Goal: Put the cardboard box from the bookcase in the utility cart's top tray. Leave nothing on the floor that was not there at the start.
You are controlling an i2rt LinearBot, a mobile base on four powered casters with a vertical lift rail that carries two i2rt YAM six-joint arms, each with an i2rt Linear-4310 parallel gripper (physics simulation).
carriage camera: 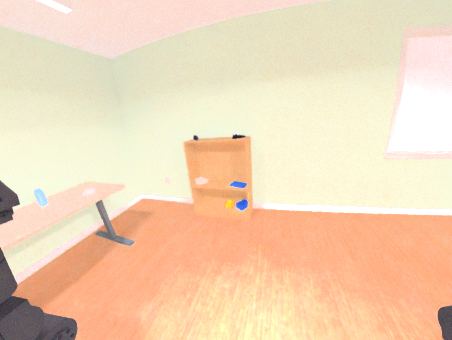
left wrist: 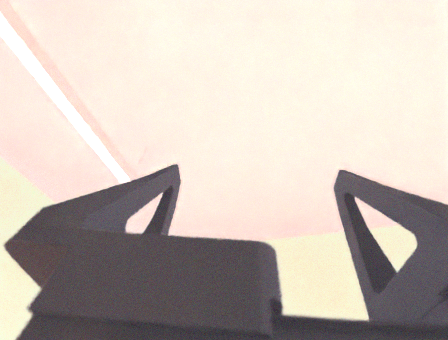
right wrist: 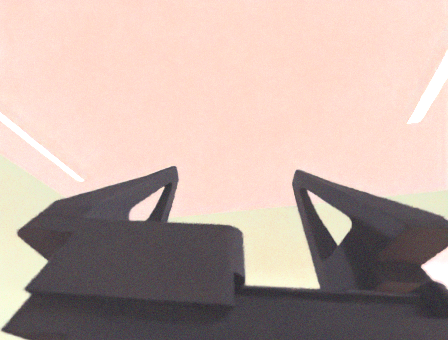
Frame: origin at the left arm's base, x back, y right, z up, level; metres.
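Where they show: left gripper, fingertip midpoint: (left wrist: 255,175); right gripper, fingertip midpoint: (right wrist: 234,174).
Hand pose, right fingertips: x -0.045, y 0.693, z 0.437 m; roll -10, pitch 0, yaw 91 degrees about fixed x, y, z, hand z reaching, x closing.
After its pixels a point has its place.
A wooden bookcase (carriage camera: 251,175) @[y 0.543, x -1.857, z -0.315 m] stands against the far wall in the carriage view. Two small dark things lie on its top, a pale thing and a flat blue thing (carriage camera: 238,184) @[y 0.365, x -1.815, z -0.413 m] on its middle shelf, and a yellow thing (carriage camera: 229,204) @[y 0.223, x -1.853, z -0.728 m] and a blue thing (carriage camera: 242,205) @[y 0.401, x -1.770, z -0.705 m] on its bottom shelf. I cannot make out a cardboard box among them. The utility cart does not show. My left gripper (left wrist: 255,175) @[y 0.006, x -0.036, z 0.437 m] is open and empty, tilted up toward the ceiling. My right gripper (right wrist: 234,174) @[y 0.693, x -0.045, z 0.437 m] is open and empty, also tilted up. Both are far from the bookcase.
A long table (carriage camera: 65,202) @[y -1.290, x -1.007, z -0.153 m] with a grey leg stands along the left wall; a light blue bottle (carriage camera: 41,197) @[y -1.487, x -0.952, z -0.066 m] and a pale flat thing (carriage camera: 89,192) @[y -1.180, x -1.197, z -0.143 m] are on it. A window (carriage camera: 427,100) @[y 2.455, x -1.501, z 0.530 m] is in the wall at the right. Wooden floor (carriage camera: 280,270) @[y 0.683, x -0.895, z -0.872 m] lies before the bookcase.
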